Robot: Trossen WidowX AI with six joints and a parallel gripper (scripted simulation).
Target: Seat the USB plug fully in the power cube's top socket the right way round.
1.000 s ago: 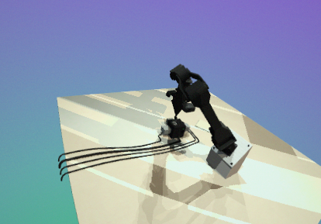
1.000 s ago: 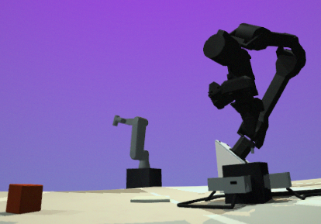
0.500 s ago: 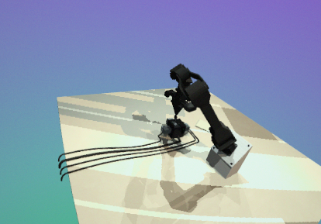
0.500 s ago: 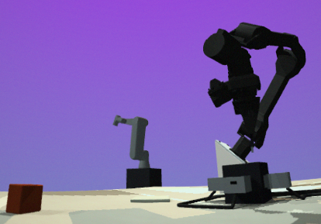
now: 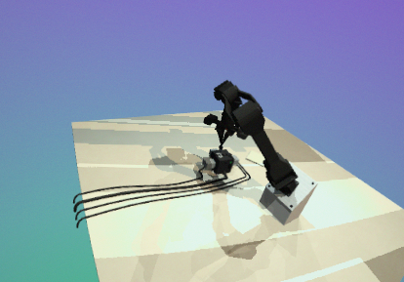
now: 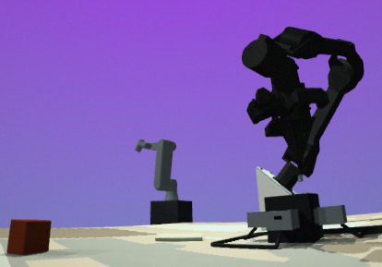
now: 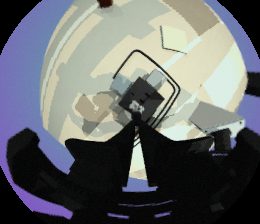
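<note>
Now: gripper tip 2 cm above the USB plug. Also, from my gripper tip: red block: 33 cm to the right, 27 cm ahead, 12 cm below.
</note>
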